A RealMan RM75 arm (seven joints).
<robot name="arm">
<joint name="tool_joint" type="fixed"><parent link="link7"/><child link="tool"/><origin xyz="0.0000 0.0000 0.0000" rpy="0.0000 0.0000 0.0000"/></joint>
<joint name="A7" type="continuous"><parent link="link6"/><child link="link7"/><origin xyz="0.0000 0.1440 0.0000" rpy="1.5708 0.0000 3.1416"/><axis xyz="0 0 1"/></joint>
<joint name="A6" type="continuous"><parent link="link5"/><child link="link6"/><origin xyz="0.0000 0.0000 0.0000" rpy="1.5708 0.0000 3.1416"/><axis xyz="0 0 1"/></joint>
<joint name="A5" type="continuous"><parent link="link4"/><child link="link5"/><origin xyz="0.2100 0.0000 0.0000" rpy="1.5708 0.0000 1.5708"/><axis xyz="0 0 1"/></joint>
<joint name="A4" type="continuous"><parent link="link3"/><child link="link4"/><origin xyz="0.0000 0.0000 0.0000" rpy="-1.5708 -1.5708 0.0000"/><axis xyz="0 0 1"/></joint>
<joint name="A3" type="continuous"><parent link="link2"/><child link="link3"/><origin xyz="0.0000 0.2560 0.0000" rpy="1.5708 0.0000 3.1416"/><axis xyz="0 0 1"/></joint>
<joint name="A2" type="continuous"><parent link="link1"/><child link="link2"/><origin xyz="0.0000 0.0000 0.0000" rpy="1.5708 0.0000 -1.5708"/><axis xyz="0 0 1"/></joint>
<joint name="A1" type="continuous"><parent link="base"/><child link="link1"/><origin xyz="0.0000 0.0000 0.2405" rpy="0.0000 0.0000 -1.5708"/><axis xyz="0 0 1"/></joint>
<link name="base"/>
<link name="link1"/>
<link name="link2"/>
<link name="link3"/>
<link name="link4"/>
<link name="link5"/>
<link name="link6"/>
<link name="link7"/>
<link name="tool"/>
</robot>
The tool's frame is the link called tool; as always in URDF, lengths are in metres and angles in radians. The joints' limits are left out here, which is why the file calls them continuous.
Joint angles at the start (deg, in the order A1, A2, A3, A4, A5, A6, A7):
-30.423, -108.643, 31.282, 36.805, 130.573, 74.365, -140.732
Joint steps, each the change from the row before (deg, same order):
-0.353, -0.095, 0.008, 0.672, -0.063, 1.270, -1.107
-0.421, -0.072, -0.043, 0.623, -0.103, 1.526, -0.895
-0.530, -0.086, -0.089, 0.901, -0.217, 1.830, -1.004
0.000, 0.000, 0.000, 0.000, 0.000, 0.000, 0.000
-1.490, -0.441, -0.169, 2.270, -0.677, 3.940, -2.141
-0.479, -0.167, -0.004, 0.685, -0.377, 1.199, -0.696
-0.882, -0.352, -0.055, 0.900, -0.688, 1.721, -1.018
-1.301, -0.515, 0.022, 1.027, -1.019, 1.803, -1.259
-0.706, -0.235, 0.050, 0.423, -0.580, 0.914, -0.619
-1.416, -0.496, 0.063, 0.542, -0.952, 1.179, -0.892
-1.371, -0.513, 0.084, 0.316, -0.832, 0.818, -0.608
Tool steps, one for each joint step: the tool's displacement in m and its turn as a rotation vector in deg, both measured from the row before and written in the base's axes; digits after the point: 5 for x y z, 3 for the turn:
0.00541, 0.00145, 0.00043, -0.531, -1.012, -0.188
0.00616, 0.00133, 0.00030, -0.719, -1.080, -0.476
0.00786, 0.00194, 0.00115, -0.725, -1.213, -0.737
0.00000, 0.00000, 0.00000, 0.000, 0.000, 0.000
0.02050, 0.00570, 0.00187, -1.552, -2.622, -2.178
0.00683, 0.00170, 0.00035, -0.483, -0.920, -0.717
0.01145, 0.00305, -0.00042, -0.736, -1.580, -1.205
0.01558, 0.00479, -0.00112, -0.802, -1.959, -1.654
0.00819, 0.00233, -0.00069, -0.485, -1.026, -0.899
0.01480, 0.00487, -0.00214, -0.706, -1.662, -1.659
0.01361, 0.00445, -0.00283, -0.626, -1.408, -1.599

